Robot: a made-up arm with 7 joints. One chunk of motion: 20 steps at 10 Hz.
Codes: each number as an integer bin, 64 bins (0 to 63) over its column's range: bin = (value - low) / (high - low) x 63, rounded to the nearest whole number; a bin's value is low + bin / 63 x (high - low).
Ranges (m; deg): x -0.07..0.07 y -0.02..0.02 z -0.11..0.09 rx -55..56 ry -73..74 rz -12..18
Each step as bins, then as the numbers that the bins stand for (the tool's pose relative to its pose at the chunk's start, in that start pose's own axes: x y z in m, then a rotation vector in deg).
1 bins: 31 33 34 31 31 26
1 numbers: -0.0011 0.0010 -0.0021 -0.38 -0.67 0.38
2 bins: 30 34 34 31 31 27
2 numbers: -0.0033 0.0016 -0.0021 -0.38 -0.67 0.86
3 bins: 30 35 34 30 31 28
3 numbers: -0.0033 0.0022 -0.0021 -2.14 -0.67 1.33
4 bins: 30 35 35 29 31 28
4 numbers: -0.0033 0.0022 0.0011 -3.90 -0.67 1.33
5 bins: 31 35 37 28 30 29
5 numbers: -0.0011 0.0022 0.0075 -5.67 -3.00 1.81
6 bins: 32 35 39 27 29 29
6 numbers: 0.0011 0.0022 0.0138 -7.43 -5.33 1.81
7 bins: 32 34 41 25 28 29
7 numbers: 0.0011 0.0016 0.0202 -10.95 -7.67 1.81
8 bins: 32 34 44 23 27 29
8 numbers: 0.0011 0.0016 0.0297 -14.48 -10.00 1.81
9 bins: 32 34 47 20 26 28
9 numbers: 0.0011 0.0016 0.0392 -19.76 -12.33 1.33
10 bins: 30 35 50 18 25 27
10 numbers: -0.0033 0.0022 0.0487 -23.29 -14.67 0.86
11 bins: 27 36 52 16 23 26
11 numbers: -0.0100 0.0029 0.0551 -26.81 -19.33 0.38
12 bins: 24 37 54 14 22 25
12 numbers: -0.0167 0.0035 0.0614 -30.33 -21.67 -0.10
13 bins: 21 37 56 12 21 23
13 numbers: -0.0233 0.0035 0.0678 -33.86 -24.00 -1.05
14 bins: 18 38 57 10 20 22
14 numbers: -0.0300 0.0041 0.0710 -37.38 -26.33 -1.52
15 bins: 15 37 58 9 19 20
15 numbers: -0.0367 0.0035 0.0741 -39.14 -28.67 -2.48
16 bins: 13 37 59 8 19 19
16 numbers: -0.0411 0.0035 0.0773 -40.90 -28.67 -2.95
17 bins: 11 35 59 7 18 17
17 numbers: -0.0456 0.0022 0.0773 -42.67 -31.00 -3.90
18 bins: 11 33 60 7 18 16
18 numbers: -0.0456 0.0010 0.0805 -42.67 -31.00 -4.38
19 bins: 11 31 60 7 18 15
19 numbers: -0.0456 -0.0003 0.0805 -42.67 -31.00 -4.86
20 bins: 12 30 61 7 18 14
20 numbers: -0.0433 -0.0010 0.0837 -42.67 -31.00 -5.33
